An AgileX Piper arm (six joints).
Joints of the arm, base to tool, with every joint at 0 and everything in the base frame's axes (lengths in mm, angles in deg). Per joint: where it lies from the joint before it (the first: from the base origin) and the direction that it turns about. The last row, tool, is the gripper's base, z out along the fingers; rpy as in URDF.
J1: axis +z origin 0 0 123
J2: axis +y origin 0 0 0
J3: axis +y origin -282.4 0 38.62
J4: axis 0.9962 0 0.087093 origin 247.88 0 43.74
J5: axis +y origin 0 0 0
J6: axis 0.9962 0 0.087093 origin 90.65 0 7.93
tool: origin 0 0 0 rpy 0 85 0
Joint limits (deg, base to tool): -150..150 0..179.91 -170..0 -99.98..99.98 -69.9..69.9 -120..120
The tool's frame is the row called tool.
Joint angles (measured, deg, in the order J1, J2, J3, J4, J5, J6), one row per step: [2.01, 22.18, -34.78, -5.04, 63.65, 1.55]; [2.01, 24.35, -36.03, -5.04, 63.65, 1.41]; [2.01, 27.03, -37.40, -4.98, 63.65, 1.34]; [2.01, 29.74, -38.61, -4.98, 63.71, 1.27]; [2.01, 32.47, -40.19, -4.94, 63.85, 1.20]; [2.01, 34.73, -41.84, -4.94, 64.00, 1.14]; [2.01, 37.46, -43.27, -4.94, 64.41, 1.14]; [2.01, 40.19, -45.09, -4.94, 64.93, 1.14]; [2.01, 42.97, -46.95, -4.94, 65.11, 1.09]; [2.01, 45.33, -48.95, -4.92, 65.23, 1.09]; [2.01, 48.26, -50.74, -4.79, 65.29, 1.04]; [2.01, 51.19, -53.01, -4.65, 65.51, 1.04]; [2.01, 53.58, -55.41, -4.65, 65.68, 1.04]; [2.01, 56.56, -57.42, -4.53, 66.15, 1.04]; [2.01, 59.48, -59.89, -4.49, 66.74, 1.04]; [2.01, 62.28, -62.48, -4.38, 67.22, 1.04]
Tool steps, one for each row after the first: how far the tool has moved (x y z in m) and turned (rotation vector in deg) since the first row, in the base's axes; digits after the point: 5 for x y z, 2 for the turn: [0.00603, 0.00021, 0.00450, -0.13, 0.93, 0.10]; [0.01392, 0.00057, 0.00884, -0.16, 2.24, 0.17]; [0.02222, 0.00086, 0.01189, -0.26, 3.80, 0.22]; [0.03075, 0.00121, 0.01636, -0.31, 5.10, 0.27]; [0.03804, 0.00146, 0.02149, -0.37, 5.86, 0.30]; [0.04691, 0.00174, 0.02416, -0.42, 7.57, 0.27]; [0.05599, 0.00203, 0.02831, -0.45, 9.00, 0.23]; [0.06605, 0.00237, 0.03241, -0.52, 10.10, 0.26]; [0.07504, 0.00271, 0.03769, -0.51, 10.58, 0.25]; [0.08644, 0.00329, 0.04021, -0.45, 11.78, 0.32]; [0.09814, 0.00389, 0.04445, -0.34, 12.67, 0.33]; [0.10822, 0.00424, 0.05028, -0.34, 12.83, 0.32]; [0.12028, 0.00481, 0.05169, -0.26, 14.27, 0.31]; [0.13244, 0.00527, 0.05489, -0.25, 15.31, 0.27]; [0.14460, 0.00583, 0.05852, -0.15, 16.00, 0.26]
